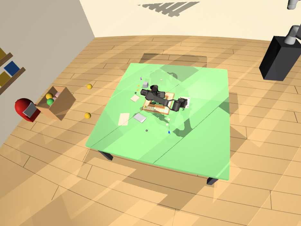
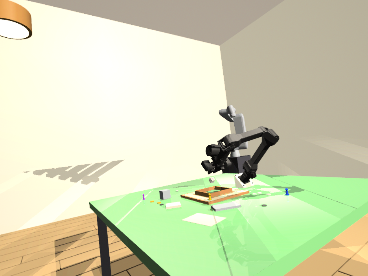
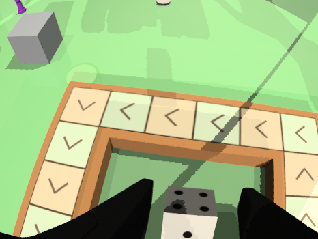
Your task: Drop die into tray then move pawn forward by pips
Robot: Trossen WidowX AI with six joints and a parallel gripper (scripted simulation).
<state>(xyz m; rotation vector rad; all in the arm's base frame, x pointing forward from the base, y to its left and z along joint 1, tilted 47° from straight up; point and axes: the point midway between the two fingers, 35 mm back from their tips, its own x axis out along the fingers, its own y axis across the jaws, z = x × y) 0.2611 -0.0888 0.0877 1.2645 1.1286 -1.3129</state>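
Right now the white die is 40 mm below my gripper tip. The rest, counted from my gripper tip: small white block: 270 mm ahead, 120 mm below, 20 mm to the right; dice tray: 120 mm below; yellow pawn: 120 mm ahead, 100 mm to the left, 100 mm below.
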